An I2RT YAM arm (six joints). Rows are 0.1 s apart.
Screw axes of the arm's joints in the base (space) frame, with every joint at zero. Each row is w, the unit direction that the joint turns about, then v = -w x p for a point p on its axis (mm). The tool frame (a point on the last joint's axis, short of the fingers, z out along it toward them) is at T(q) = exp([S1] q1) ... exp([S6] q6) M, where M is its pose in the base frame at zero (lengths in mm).
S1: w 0 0 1 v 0 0 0
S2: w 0 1 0 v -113.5 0 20
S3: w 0 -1 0 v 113.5 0 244
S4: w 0 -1 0 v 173.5 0 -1
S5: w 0 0 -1 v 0 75 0
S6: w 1 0 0 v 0 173.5 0
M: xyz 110.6 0 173.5 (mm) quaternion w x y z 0.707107 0 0.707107 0
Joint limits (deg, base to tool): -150..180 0..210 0..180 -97..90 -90..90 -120..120
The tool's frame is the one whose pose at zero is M.
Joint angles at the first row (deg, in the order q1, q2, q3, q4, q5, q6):
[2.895, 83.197, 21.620, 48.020, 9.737, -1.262]
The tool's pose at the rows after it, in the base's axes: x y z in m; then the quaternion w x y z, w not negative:
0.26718 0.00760 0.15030 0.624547 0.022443 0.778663 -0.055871
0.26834 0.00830 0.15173 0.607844 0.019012 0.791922 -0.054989
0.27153 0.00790 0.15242 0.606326 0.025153 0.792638 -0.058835
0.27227 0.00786 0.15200 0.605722 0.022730 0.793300 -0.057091
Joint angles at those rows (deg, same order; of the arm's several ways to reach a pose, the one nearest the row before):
[2.878, 88.169, 20.652, 55.010, 9.416, -1.383]
[2.988, 86.889, 21.708, 50.209, 9.215, -1.342]
[2.967, 87.363, 22.521, 49.666, 9.974, -1.035]
[2.900, 87.603, 22.658, 49.675, 9.582, -1.141]

